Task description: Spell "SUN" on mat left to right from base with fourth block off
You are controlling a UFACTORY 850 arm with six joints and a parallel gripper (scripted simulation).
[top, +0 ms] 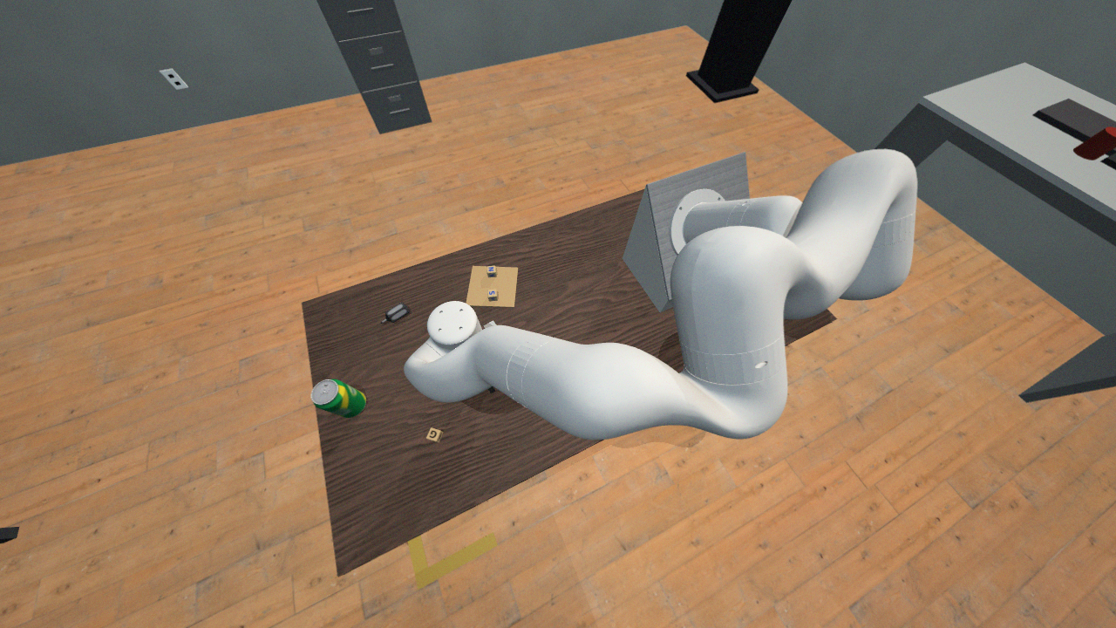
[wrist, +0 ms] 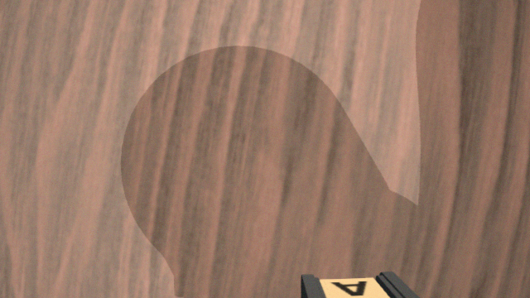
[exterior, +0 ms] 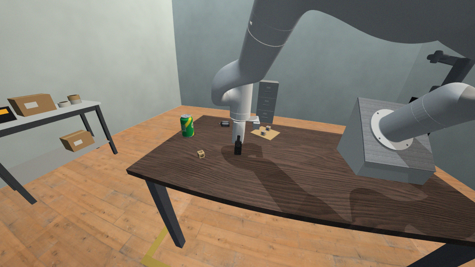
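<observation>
My gripper is now 10 cm past the tan mat, 27 cm to the left of it and 2 cm above it. Round my hand: s block 9 cm behind, 23 cm to the right; then g block 14 cm ahead, 9 cm to the left, 1 cm below; then u block 1 cm below.
</observation>
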